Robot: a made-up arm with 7 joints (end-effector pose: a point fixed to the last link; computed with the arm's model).
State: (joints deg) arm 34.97 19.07 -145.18 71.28 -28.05 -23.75 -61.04
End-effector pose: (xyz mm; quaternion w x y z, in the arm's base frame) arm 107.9 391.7 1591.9 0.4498 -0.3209 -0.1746 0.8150
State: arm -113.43 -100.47 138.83 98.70 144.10 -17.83 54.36
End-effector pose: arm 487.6 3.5 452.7 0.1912 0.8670 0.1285 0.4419
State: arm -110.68 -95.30 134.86 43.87 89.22 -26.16 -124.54
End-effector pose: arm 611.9 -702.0 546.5 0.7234 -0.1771 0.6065 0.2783
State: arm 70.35 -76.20 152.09 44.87 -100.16 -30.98 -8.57
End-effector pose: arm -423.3 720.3 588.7 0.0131 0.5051 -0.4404 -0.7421
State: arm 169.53 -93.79 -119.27 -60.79 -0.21 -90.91 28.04
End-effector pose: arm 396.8 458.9 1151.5 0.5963 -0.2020 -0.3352 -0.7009
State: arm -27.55 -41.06 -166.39 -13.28 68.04 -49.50 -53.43
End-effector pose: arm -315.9 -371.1 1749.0 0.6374 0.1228 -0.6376 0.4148
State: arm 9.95 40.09 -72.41 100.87 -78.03 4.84 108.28
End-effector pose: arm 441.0 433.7 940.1 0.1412 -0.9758 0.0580 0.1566
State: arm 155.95 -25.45 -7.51 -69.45 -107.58 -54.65 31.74
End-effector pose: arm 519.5 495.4 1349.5 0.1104 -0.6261 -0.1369 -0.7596
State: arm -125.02 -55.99 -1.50 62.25 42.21 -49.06 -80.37
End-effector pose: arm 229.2 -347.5 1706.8 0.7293 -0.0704 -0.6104 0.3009
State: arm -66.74 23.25 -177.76 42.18 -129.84 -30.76 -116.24
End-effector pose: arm -72.1 -103.7 1804.8 0.7569 -0.3218 -0.5677 0.0354
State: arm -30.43 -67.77 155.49 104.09 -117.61 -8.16 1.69
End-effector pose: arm -176.0 -383.9 459.2 0.6197 0.7794 0.0849 -0.0369
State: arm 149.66 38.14 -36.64 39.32 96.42 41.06 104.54
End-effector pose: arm -673.4 -522.7 1344.8 0.7120 0.1090 -0.2594 -0.6433
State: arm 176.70 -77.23 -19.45 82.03 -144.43 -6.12 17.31
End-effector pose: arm 258.5 -182.6 1538.0 0.3621 -0.1803 0.5067 -0.7613
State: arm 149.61 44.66 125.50 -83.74 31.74 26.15 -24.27
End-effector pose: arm -220.9 -766.5 1057.4 0.9250 0.2128 -0.3129 -0.0333
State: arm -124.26 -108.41 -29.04 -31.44 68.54 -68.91 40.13
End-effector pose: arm 408.8 -492.3 275.0 0.2059 0.5070 0.8259 0.1355
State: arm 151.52 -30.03 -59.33 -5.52 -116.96 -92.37 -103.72
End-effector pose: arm 217.3 118.9 1779.3 0.6489 -0.3327 -0.6840 0.0195
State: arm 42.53 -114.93 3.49 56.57 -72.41 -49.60 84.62
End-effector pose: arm -778.3 365.4 969.4 0.5923 0.2585 0.0258 -0.7627
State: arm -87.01 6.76 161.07 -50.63 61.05 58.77 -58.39
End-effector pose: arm -251.0 421.2 1592.7 0.4223 0.0888 0.2736 -0.8596
